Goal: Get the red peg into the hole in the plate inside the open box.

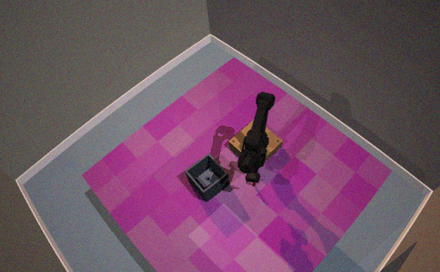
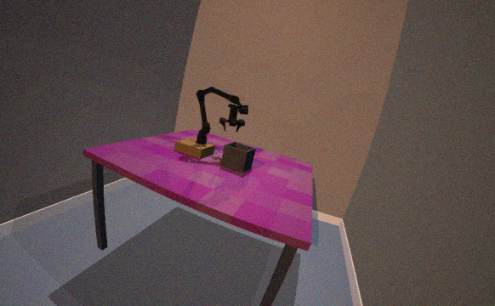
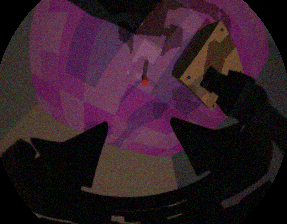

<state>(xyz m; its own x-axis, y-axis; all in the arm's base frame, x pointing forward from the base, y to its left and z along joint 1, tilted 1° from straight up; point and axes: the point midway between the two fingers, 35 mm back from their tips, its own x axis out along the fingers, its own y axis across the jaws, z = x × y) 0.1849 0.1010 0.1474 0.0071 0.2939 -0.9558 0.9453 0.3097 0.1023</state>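
Now: gripper tip 140 mm above the red peg and 30 mm to the left of it. The rest, counted from my gripper tip: light plate: 240 mm to the right, 130 mm below, 120 mm ahead.
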